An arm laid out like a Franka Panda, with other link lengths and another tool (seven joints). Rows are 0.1 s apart.
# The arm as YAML. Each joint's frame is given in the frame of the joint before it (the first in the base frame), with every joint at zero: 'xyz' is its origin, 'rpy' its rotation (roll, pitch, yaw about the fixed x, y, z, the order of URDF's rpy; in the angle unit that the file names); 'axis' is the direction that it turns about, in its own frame. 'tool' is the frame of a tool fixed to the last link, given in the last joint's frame.
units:
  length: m
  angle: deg
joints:
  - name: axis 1
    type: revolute
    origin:
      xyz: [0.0, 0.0, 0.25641]
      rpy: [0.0, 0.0, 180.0]
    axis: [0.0, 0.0, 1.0]
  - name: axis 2
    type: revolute
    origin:
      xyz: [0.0, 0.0, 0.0]
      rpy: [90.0, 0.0, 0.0]
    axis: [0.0, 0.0, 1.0]
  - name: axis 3
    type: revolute
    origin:
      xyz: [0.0, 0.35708, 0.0]
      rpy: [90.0, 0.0, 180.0]
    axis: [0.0, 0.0, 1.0]
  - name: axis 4
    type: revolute
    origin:
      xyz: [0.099, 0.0, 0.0]
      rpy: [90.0, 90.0, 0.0]
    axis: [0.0, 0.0, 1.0]
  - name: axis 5
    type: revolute
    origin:
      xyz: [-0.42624, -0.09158, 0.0]
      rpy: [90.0, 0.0, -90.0]
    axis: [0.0, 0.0, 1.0]
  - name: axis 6
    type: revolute
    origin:
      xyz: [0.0, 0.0, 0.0]
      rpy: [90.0, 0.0, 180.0]
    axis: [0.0, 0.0, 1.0]
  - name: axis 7
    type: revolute
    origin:
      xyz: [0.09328, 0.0, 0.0]
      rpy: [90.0, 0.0, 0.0]
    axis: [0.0, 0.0, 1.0]
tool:
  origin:
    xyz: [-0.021, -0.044, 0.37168]
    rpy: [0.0, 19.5, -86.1]
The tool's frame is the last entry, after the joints.
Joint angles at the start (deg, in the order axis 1, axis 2, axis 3, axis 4, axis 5, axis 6, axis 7):
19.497 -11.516 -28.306 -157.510 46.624 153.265 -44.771
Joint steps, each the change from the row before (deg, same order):
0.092 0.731 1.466 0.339 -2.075 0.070 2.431
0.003 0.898 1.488 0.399 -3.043 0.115 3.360
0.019 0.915 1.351 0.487 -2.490 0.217 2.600
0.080 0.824 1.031 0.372 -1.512 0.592 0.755
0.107 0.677 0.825 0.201 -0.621 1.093 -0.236
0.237 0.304 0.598 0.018 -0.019 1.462 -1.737
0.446 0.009 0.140 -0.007 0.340 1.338 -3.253
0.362 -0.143 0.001 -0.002 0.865 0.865 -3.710
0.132 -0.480 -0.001 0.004 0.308 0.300 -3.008
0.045 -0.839 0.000 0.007 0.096 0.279 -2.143
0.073 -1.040 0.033 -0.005 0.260 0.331 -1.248
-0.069 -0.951 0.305 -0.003 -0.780 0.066 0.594
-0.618 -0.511 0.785 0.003 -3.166 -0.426 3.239
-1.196 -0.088 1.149 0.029 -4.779 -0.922 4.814
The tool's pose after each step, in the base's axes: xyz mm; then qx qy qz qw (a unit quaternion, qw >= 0). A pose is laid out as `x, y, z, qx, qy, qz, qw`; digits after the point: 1 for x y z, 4 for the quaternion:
481.6, 66.4, -14.8, -0.6877, -0.6188, -0.3429, 0.1627
479.0, 72.3, -20.9, -0.6891, -0.6266, -0.3247, 0.1642
478.1, 77.2, -26.1, -0.6887, -0.6350, -0.3094, 0.1635
478.6, 79.7, -30.9, -0.6830, -0.6472, -0.2986, 0.1595
481.2, 80.3, -34.7, -0.6762, -0.6589, -0.2924, 0.1521
485.1, 80.0, -36.2, -0.6630, -0.6755, -0.2901, 0.1414
489.1, 78.7, -35.6, -0.6424, -0.6973, -0.2899, 0.1301
492.1, 77.9, -34.0, -0.6217, -0.7168, -0.2914, 0.1218
494.1, 77.6, -30.3, -0.6024, -0.7334, -0.2929, 0.1160
498.1, 77.4, -23.3, -0.5868, -0.7455, -0.2969, 0.1088
503.7, 78.4, -14.2, -0.5768, -0.7516, -0.3038, 0.1010
507.6, 81.1, -6.1, -0.5725, -0.7538, -0.3077, 0.0964
506.8, 82.7, -2.9, -0.5746, -0.7547, -0.3015, 0.0966
501.7, 81.6, -4.7, -0.5813, -0.7550, -0.2866, 0.1001

